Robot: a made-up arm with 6 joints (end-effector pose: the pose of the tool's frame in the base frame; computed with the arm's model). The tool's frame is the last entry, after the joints.
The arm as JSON. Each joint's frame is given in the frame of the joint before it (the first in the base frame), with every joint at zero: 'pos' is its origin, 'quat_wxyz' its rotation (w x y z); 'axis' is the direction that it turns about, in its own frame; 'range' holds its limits. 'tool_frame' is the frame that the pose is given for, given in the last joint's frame.
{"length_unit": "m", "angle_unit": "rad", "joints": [
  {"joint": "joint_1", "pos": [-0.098, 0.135, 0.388], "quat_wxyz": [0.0, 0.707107, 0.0, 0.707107], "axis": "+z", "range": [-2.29, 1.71]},
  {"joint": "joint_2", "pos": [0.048, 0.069, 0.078], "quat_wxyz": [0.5, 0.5, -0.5, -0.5], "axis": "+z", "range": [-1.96, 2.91]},
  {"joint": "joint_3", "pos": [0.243, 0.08, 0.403], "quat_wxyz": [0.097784, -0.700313, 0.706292, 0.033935], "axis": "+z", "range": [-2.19, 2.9]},
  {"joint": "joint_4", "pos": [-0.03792, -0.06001, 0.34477], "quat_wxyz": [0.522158, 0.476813, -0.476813, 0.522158], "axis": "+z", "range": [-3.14, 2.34]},
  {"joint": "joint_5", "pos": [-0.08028, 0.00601, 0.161], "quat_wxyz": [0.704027, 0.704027, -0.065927, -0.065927], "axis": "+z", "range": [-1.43, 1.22]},
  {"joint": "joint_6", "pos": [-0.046, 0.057, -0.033], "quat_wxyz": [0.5, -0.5, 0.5, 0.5], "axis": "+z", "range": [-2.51, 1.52]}
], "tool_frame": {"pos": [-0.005, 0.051, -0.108], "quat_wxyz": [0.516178, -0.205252, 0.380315, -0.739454]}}
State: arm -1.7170 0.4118 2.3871 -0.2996 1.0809 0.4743
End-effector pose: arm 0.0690 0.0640 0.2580 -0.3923 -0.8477 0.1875 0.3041
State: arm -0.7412 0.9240 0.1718 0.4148 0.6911 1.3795
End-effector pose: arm 0.3718 0.1523 0.2459 0.9174 -0.1927 0.1407 0.3185
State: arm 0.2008 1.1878 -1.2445 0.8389 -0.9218 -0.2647
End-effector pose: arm 0.4803 -0.0751 0.1252 0.0859 -0.6307 0.4496 0.6266
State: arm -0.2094 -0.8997 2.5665 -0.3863 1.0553 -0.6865
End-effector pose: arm -0.2243 0.1856 0.3621 0.5057 0.0420 -0.1103 0.8546
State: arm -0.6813 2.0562 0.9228 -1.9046 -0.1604 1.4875
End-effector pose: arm 0.3837 -0.1701 0.6612 0.2758 0.3487 0.8074 0.3879
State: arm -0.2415 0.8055 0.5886 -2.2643 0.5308 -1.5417
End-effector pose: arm 0.3738 0.2916 0.4593 -0.8002 0.3620 0.0914 0.4694
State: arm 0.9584 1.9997 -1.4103 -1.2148 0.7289 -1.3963
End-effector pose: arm -0.0004 -0.1292 0.0577 0.7325 0.6634 -0.1297 0.0806
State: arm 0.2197 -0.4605 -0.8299 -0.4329 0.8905 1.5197
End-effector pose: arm 0.0854 0.5098 0.3555 0.9017 -0.0835 0.3972 0.1492
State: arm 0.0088 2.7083 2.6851 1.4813 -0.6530 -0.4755
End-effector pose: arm -0.1522 0.0144 0.3188 -0.6871 0.2174 -0.6260 0.2977
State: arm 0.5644 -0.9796 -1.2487 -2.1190 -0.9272 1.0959
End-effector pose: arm 0.0614 0.4514 0.6387 0.1066 -0.3970 -0.8793 0.2405
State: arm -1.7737 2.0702 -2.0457 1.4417 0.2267 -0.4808
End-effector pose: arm 0.0799 0.1001 0.8836 -0.5361 -0.4861 0.6022 0.3371
